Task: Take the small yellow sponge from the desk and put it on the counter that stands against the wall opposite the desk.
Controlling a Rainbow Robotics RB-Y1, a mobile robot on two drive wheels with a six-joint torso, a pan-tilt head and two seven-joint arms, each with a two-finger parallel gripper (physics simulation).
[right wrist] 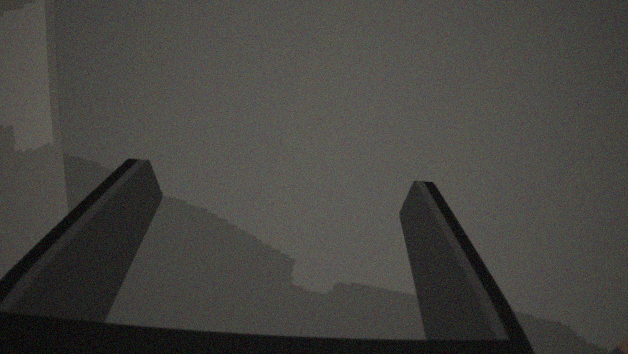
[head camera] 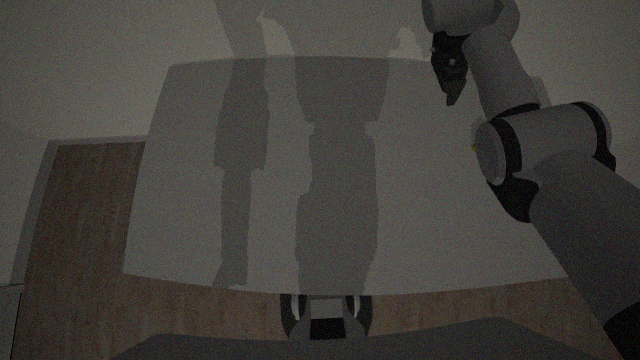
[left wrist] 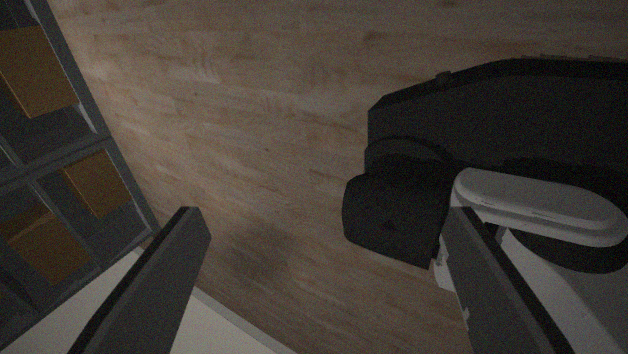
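A sliver of the small yellow sponge (head camera: 474, 147) shows in the head view on the pale desk (head camera: 175, 150) (right wrist: 310, 110), at the edge of my right arm, which hides the rest. My right gripper (head camera: 451, 102) (right wrist: 283, 188) is open, with nothing between its fingers. It is above the far right part of the desk, beyond the sponge in the head view. The sponge does not show in the right wrist view. My left gripper (left wrist: 320, 223) is open and empty, over the wooden floor beside my base. I cannot make out the counter in these views.
In the left wrist view, a grey shelf unit (left wrist: 102, 140) with orange-brown boxes (left wrist: 37, 75) stands at the left, by a pale wall (left wrist: 210, 325). My black base (left wrist: 510, 110) is at the right. Wooden floor (head camera: 85, 210) (left wrist: 225, 100) runs left of the desk.
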